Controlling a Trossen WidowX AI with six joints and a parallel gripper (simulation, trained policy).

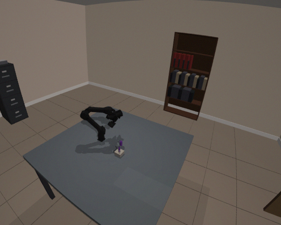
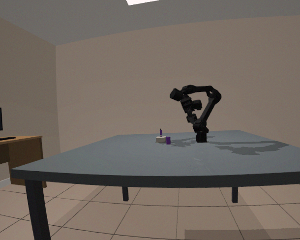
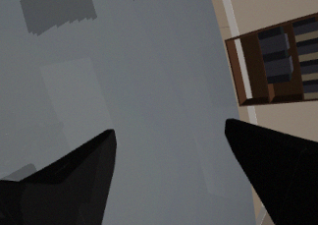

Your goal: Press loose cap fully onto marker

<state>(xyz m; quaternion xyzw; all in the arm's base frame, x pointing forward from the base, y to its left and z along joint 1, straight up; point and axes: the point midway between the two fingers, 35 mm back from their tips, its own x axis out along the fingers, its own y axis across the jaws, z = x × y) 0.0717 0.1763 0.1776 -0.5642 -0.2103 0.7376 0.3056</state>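
My gripper tip is 16 cm short of the purple cap, 15 cm to the left of it and 13 cm above it. From my gripper tip the other things lie so: pale holder block 22 cm ahead, 27 cm to the right, 14 cm below.
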